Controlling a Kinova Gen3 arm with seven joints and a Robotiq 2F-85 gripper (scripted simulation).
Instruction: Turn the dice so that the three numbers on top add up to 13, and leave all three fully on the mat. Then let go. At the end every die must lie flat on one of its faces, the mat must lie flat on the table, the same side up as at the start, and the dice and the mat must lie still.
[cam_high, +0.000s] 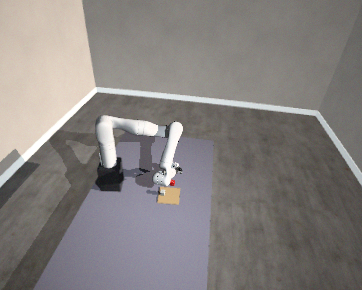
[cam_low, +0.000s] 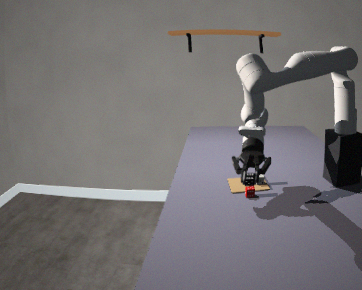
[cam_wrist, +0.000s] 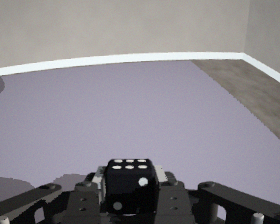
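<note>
My gripper is now 10 mm past the red die, 80 mm to the left of it and 80 mm above it. From my hand the other things lie so: black die: right at my hand; then tan mat: 10 mm behind, 180 mm to the right, 90 mm below; then white die: 50 mm behind, 180 mm to the right, 70 mm below.
</note>
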